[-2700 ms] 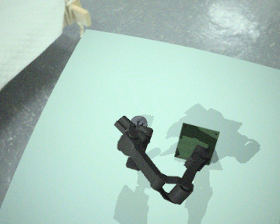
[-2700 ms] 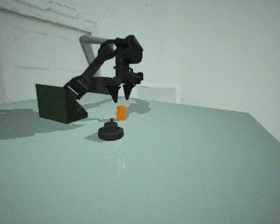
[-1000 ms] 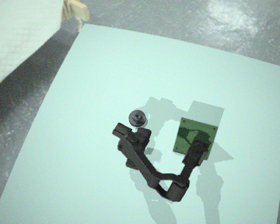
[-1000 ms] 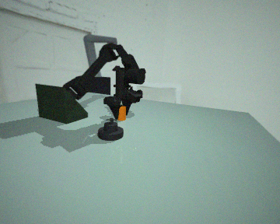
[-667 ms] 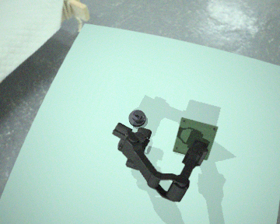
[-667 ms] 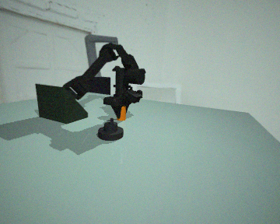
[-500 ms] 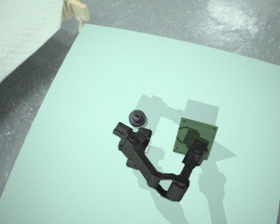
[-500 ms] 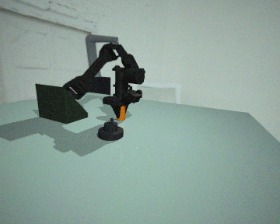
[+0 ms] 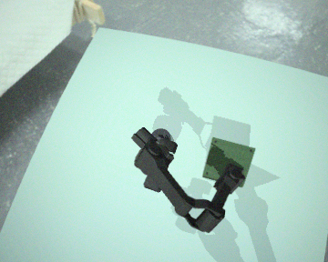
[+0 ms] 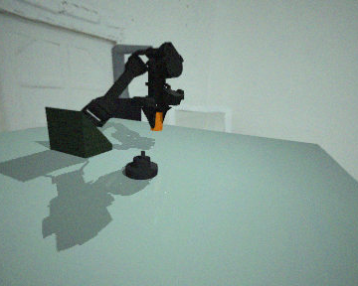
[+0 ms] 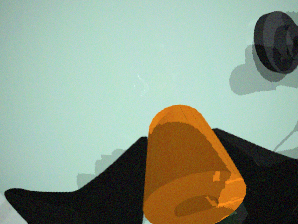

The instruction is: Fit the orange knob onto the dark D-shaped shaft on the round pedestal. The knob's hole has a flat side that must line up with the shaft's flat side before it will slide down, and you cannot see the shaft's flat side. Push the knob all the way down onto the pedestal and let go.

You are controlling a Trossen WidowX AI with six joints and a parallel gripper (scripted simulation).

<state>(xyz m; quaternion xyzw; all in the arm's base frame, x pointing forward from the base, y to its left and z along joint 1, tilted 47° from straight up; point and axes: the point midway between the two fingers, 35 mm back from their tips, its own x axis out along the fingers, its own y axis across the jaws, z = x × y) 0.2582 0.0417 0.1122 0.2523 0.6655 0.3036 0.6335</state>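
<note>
My gripper tip is 16 cm to the left of the dark pedestal, 8 cm short of it and 6 cm above it. Round my gripper tip: orange knob (2 cm above).
</note>
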